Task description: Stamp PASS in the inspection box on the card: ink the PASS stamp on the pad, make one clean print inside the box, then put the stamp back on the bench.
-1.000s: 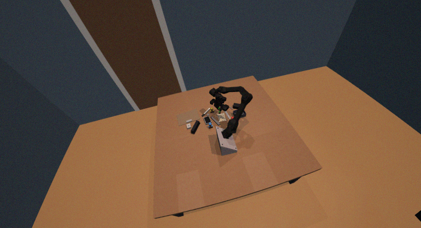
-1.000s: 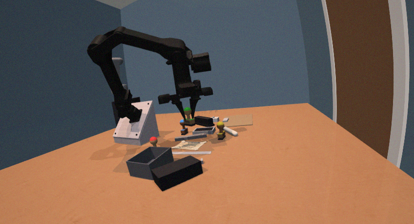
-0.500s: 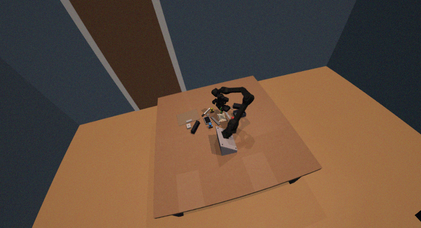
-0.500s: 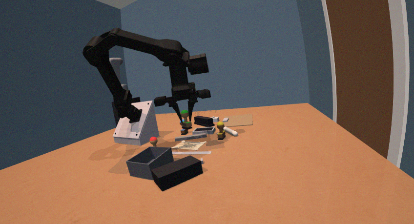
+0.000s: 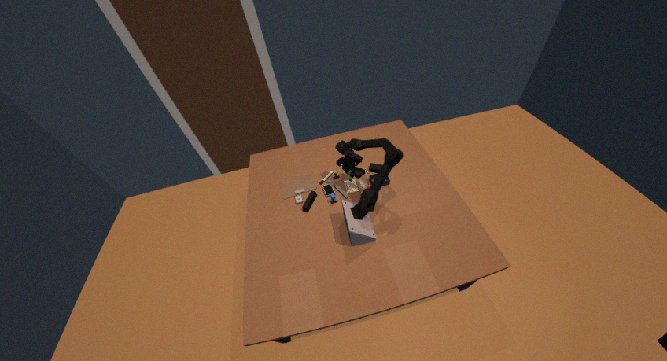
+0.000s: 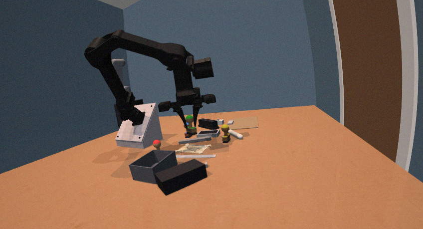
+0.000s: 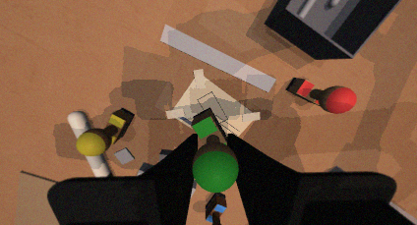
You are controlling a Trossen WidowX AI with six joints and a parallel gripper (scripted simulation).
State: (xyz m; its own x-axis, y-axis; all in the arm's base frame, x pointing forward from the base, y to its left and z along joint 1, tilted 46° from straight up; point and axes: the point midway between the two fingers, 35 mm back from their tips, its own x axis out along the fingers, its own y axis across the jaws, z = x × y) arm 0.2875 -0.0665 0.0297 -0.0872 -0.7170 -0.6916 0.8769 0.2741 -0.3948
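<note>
Right now the cream card is 80 mm below my gripper tip, 10 mm to the left of it and 10 mm behind it. From my gripper tip the other things lie so: grey ruler (80 mm below, 60 mm to the right, 20 mm ahead); green-knobbed PASS stamp (right at my gripper tip); red-knobbed stamp (100 mm behind, 80 mm to the right, 60 mm below).
</note>
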